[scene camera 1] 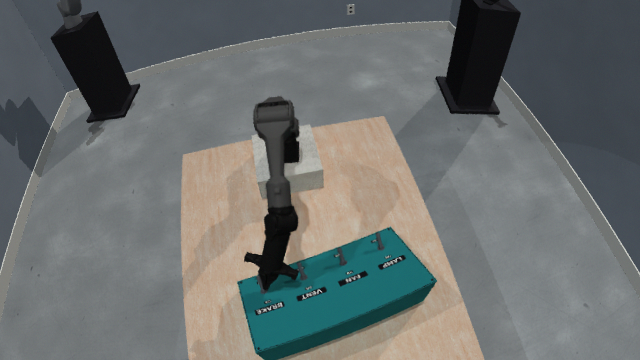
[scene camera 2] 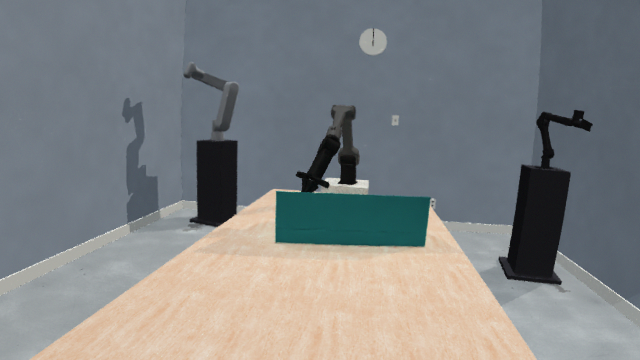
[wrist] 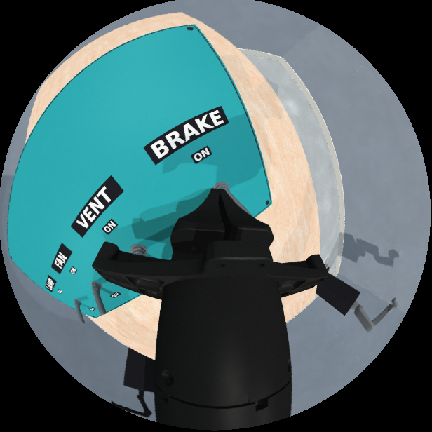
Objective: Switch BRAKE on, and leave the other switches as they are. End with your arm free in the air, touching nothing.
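The teal switch box lies on the table with four levers in a row. The BRAKE lever leans away from its ON mark; most of it is hidden behind the fingers. The VENT lever, FAN lever and LAMP lever also lean away from their ON marks. My gripper is shut and empty, its tips right at the BRAKE lever; whether they touch it I cannot tell. In scene camera 2 the box hides the tips.
The wooden table carries the pale base block of my arm. One gripper-side bracket reaches close to the VENT lever. Two black pedestals with other arms stand on the floor beyond the table.
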